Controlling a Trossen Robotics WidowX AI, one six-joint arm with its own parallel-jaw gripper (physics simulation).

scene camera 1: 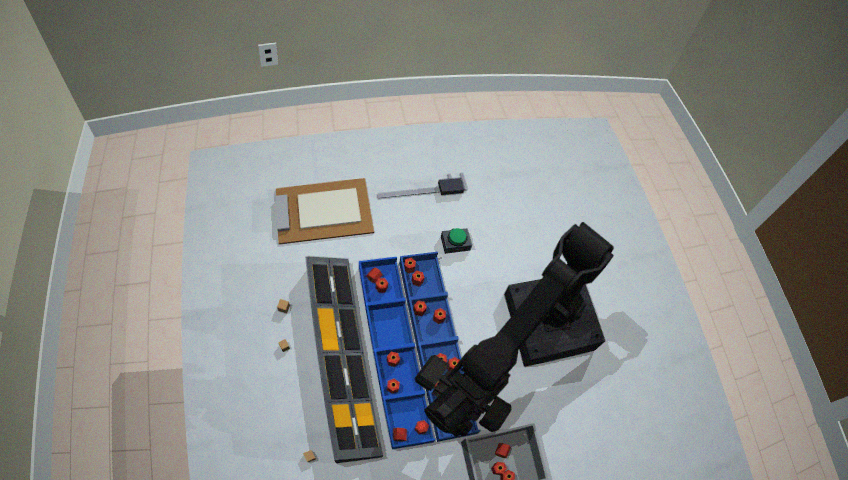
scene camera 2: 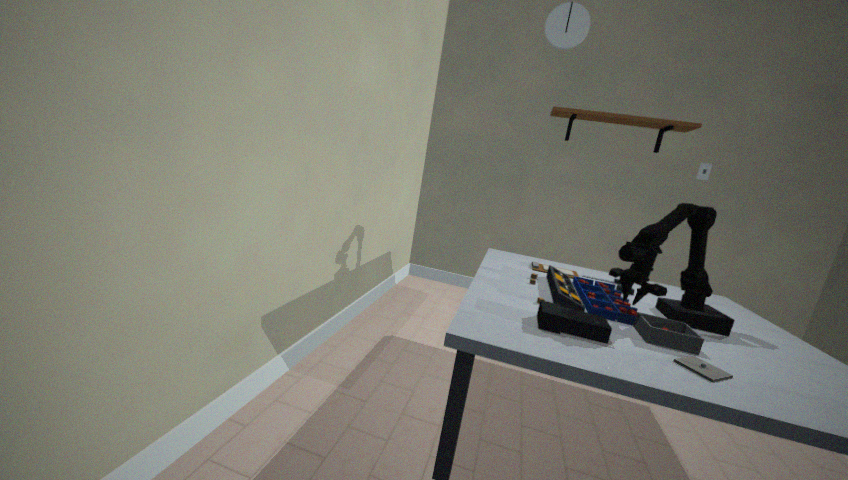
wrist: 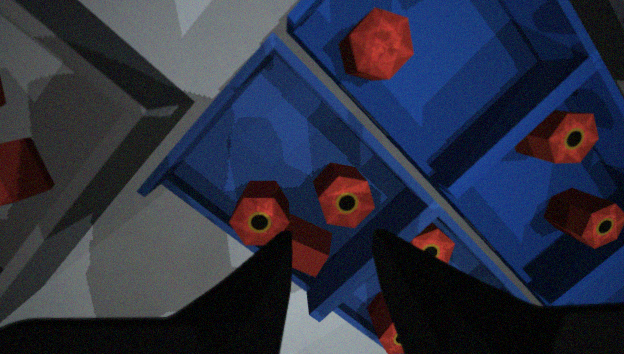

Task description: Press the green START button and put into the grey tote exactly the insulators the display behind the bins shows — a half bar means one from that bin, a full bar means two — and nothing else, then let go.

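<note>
The grey display (scene camera 1: 360,456) shows one full orange bar in its second row, left, and half bars on both sides of its fourth row. Blue bins (scene camera 1: 389,327) (scene camera 2: 621,318) stand in two columns; the second bin of the left column is empty. My gripper (scene camera 2: 630,300) (wrist: 332,241) is partly open and empty, above the end bin (wrist: 260,145) beside the tote. That bin holds three red insulators, one upright (wrist: 346,202), one upright at the left (wrist: 259,220) and one lying (wrist: 310,247). The grey tote (scene camera 1: 538,452) (scene camera 2: 669,342) (wrist: 145,137) holds red insulators (scene camera 1: 503,449). The green START button (scene camera 1: 457,236) stands beyond the bins.
A clipboard (scene camera 1: 329,208) and a caliper (scene camera 1: 451,185) lie beyond the bins. Small tan blocks (scene camera 1: 283,305) (scene camera 1: 283,344) (scene camera 1: 309,456) lie behind the display. A black box (scene camera 2: 573,322) and a flat plate (scene camera 2: 703,368) lie near the table's edge.
</note>
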